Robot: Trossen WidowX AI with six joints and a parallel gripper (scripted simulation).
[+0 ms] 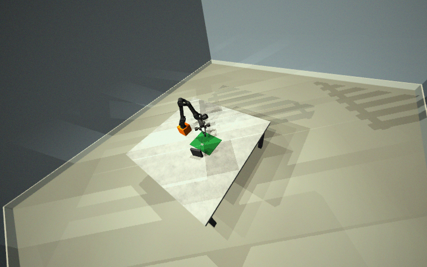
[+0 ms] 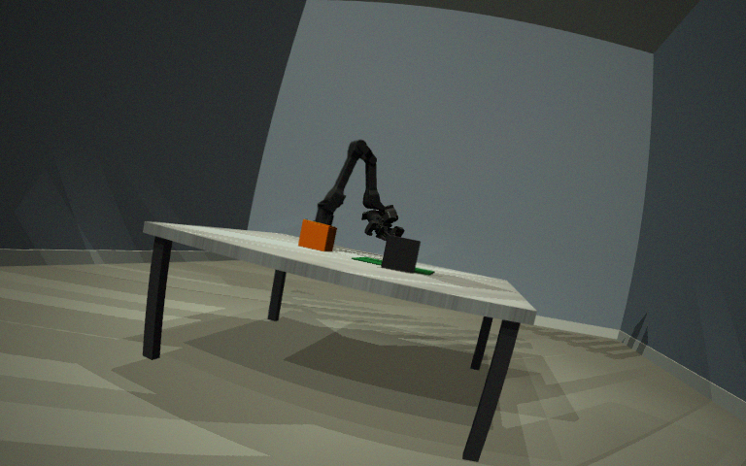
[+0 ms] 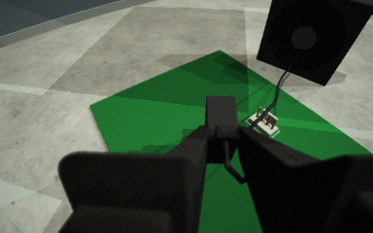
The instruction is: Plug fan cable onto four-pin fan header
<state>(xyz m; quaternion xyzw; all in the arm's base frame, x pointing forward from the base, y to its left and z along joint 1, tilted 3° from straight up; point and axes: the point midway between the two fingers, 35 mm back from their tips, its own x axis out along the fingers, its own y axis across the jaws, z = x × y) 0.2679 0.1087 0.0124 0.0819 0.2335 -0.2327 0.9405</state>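
The board lies 100 mm below my gripper tip, 40 mm to the right of it and 40 mm ahead of it. From my gripper tip the other things lie so: black fan 210 mm to the right, 100 mm ahead, 30 mm below; white four-pin fan header 90 mm to the right, 90 mm below, 30 mm ahead; black plug 10 mm below, 10 mm ahead.
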